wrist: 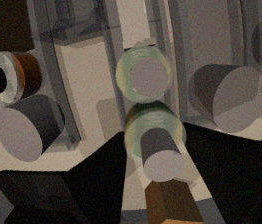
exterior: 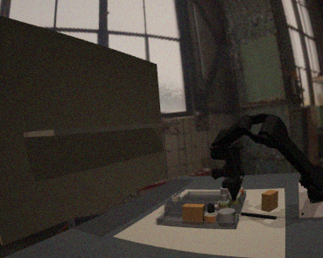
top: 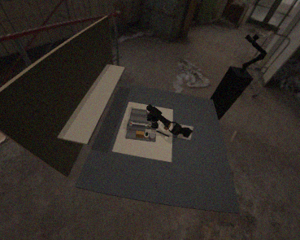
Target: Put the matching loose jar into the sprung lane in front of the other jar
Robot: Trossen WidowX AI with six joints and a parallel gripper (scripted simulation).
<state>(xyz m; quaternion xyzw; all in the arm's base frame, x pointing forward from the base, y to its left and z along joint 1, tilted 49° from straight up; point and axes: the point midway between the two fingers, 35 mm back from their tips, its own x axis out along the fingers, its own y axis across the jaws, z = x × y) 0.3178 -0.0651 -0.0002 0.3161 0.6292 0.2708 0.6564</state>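
My gripper tip is 100 mm past the black pen, 70 mm to the right of it and 50 mm above it. The rest, counted from my gripper tip: rack 150 mm ahead, 40 mm below, 20 mm to the left; then brown box 140 mm behind, 20 mm to the right, 20 mm below; then white pusher plate 150 mm ahead, 30 mm to the left, 10 mm below.
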